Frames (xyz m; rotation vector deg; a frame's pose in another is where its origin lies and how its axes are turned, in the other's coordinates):
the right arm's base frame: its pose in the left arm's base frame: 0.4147 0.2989 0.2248 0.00 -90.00 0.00
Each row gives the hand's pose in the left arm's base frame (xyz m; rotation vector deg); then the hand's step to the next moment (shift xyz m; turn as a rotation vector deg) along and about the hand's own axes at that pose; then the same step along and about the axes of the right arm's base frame.
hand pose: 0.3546 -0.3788 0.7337 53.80 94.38 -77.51
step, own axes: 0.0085 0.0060 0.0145 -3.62 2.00 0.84
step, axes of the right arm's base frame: -0.0118 -0.0129 -0.0036 2.39 -0.73 -3.40
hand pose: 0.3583 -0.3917 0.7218 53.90 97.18 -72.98
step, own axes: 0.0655 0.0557 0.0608 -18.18 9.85 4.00
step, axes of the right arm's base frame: -0.0912 -0.0407 -0.0334 12.11 -3.50 -16.87
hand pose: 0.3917 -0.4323 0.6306 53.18 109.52 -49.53
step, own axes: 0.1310 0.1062 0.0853 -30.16 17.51 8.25
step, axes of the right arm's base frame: -0.1745 0.0183 -0.0701 19.14 -6.57 -29.58
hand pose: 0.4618 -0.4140 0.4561 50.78 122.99 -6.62
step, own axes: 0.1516 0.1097 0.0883 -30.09 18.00 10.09
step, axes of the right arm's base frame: -0.1449 0.1354 -0.0589 17.94 -6.81 -31.03
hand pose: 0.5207 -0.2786 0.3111 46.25 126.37 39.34
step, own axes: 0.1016 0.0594 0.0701 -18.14 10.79 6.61
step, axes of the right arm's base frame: -0.0470 0.1279 -0.0140 10.44 -4.02 -19.08
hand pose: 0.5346 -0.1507 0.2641 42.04 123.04 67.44
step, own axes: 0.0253 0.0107 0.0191 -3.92 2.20 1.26
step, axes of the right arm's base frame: -0.0048 0.0331 0.0018 2.22 -1.02 -3.98
